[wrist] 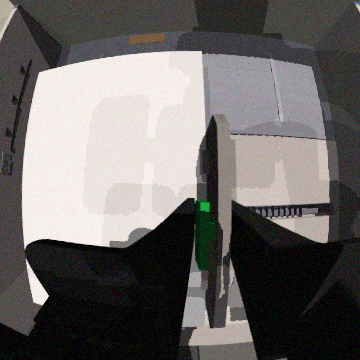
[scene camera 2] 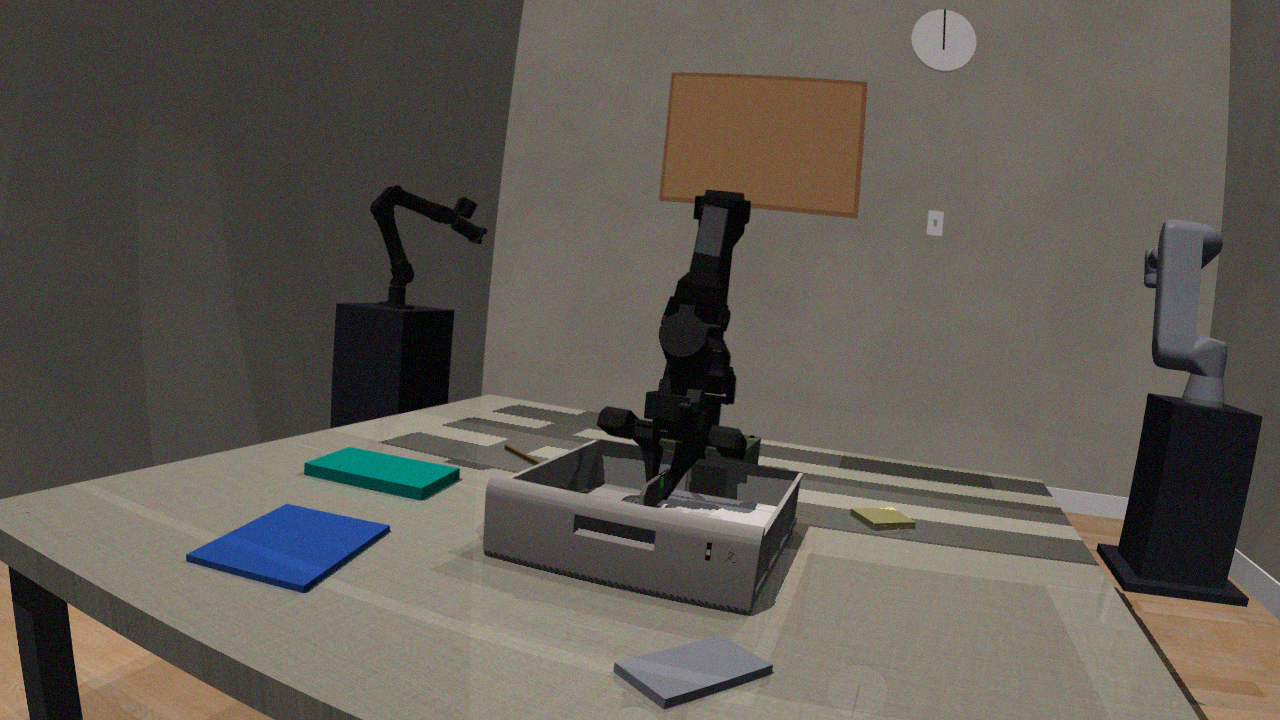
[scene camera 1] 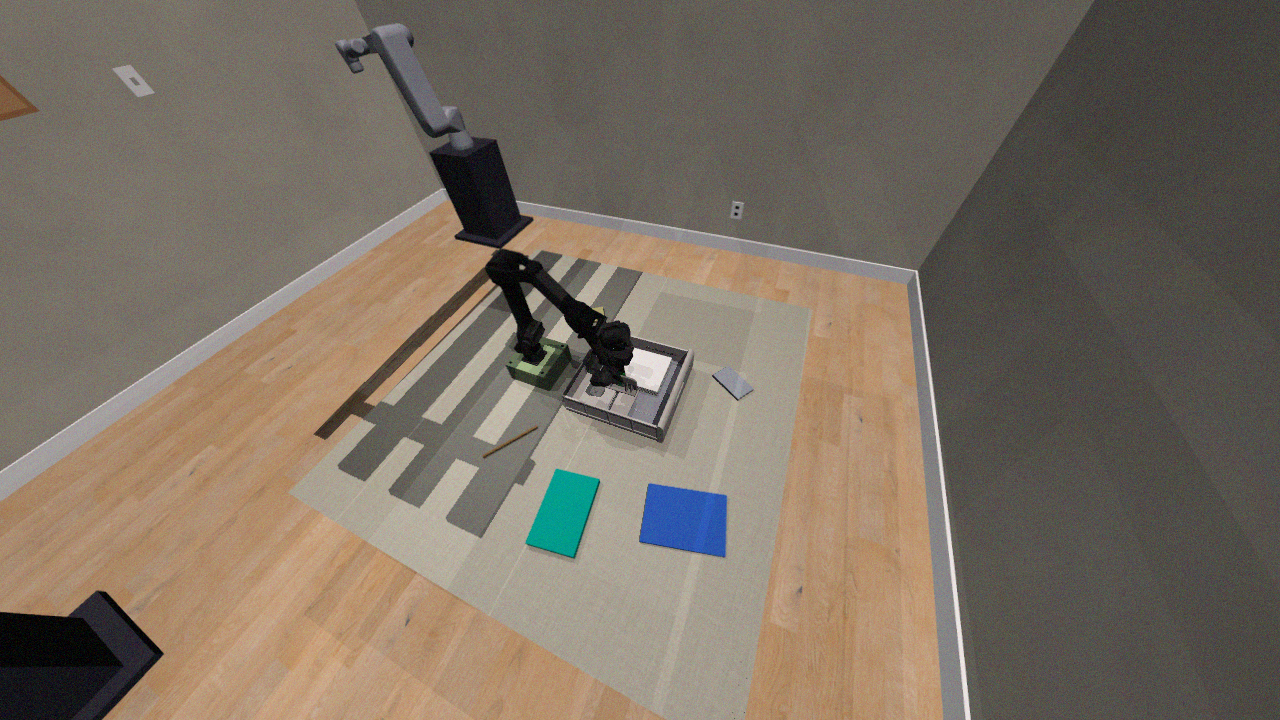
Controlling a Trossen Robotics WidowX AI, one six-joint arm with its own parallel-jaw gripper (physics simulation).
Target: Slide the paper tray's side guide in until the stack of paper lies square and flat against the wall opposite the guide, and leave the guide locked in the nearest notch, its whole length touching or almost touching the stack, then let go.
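Pixels of known places: gripper, between the fingertips: (wrist: 207,204) (scene camera 2: 656,497) (scene camera 1: 623,379); arm's base, origin of its link: (scene camera 1: 534,356).
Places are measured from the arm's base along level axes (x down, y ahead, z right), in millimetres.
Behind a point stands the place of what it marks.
Observation:
The paper tray (scene camera 1: 677,394) {y 499, x -3, z -27 mm} (scene camera 2: 537,528) {y 501, x 28, z 36 mm} (wrist: 14,65) {y 422, x 14, z -196 mm} is grey and open-topped. The white paper stack (scene camera 1: 651,371) {y 382, x 35, z -107 mm} (scene camera 2: 729,510) {y 271, x 34, z -121 mm} (wrist: 115,125) {y 365, x 34, z -98 mm} lies in it, appearing flat. In the wrist view its left edge runs along the left wall, and its right edge is close to the side guide (wrist: 223,165) {y 332, x -2, z -32 mm}, an upright grey plate with a green latch (wrist: 204,235) {y 302, x -5, z -40 mm}. Any gap at the wall or guide is too narrow to judge. My gripper (scene camera 1: 621,385) {y 312, x 23, z -35 mm} (scene camera 2: 657,492) {y 312, x 23, z -35 mm} (wrist: 207,204) {y 312, x 23, z -35 mm} is shut on the guide and latch. The fingers hide the guide's near part.
A toothed notch strip (wrist: 285,212) {y 300, x 69, z 45 mm} crosses the tray floor right of the guide. Around the tray lie a teal block (scene camera 1: 563,512) {y 334, x 59, z 389 mm} (scene camera 2: 382,471) {y 355, x 59, z 363 mm}, a blue slab (scene camera 1: 684,519) {y 629, x 69, z 283 mm} (scene camera 2: 289,546) {y 647, x 69, z 267 mm}, a grey slab (scene camera 1: 732,383) {y 640, x 68, z -180 mm} (scene camera 2: 693,669) {y 649, x 68, z -189 mm}, a yellow pad (scene camera 2: 882,517) {y 64, x 67, z -316 mm} and a brown stick (scene camera 1: 510,441) {y 71, x 71, z 271 mm}.

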